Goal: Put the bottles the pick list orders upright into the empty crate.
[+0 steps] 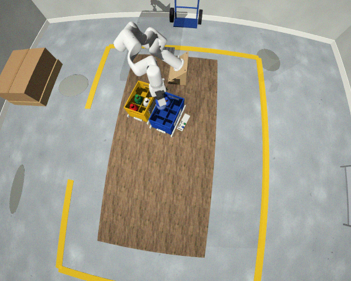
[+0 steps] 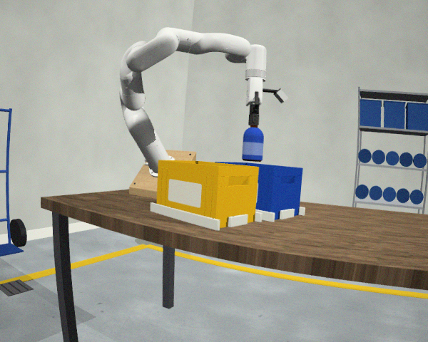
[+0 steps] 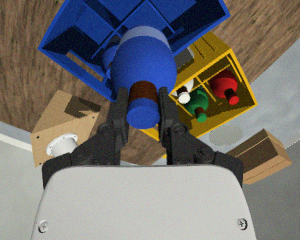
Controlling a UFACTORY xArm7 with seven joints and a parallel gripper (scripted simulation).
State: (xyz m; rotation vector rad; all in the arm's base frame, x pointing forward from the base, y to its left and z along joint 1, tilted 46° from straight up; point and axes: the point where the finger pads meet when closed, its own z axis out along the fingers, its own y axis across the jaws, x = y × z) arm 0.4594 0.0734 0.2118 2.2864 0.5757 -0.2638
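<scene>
My gripper is now 70 mm above the blue-label bottle. From my hand the other things lie so: white-label bottle (70 mm behind, 140 mm to the right, 250 mm below); blue crate (20 mm ahead, 40 mm to the left, 250 mm below); yellow crate (80 mm behind, 180 mm to the right, 250 mm below).
</scene>
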